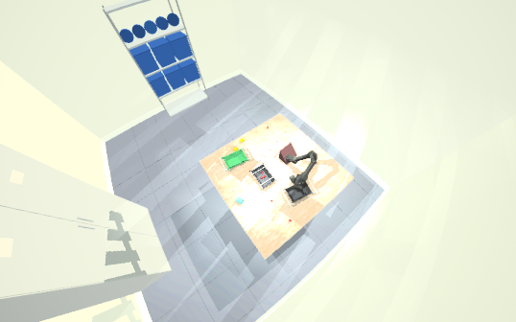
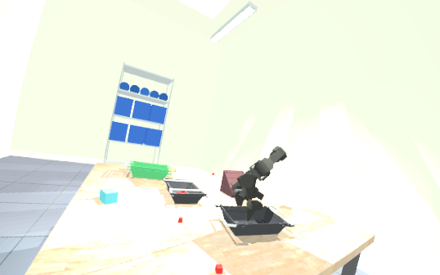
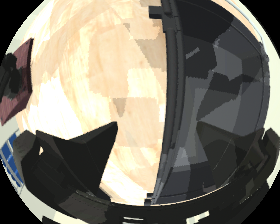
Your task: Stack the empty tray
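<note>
The dark tray lies 2 cm ahead of my gripper tip, 7 cm to the left of it and 3 cm above it. Also, from my gripper tip: cyan cube (53 cm ahead, 27 cm to the right, 1 cm above).
</note>
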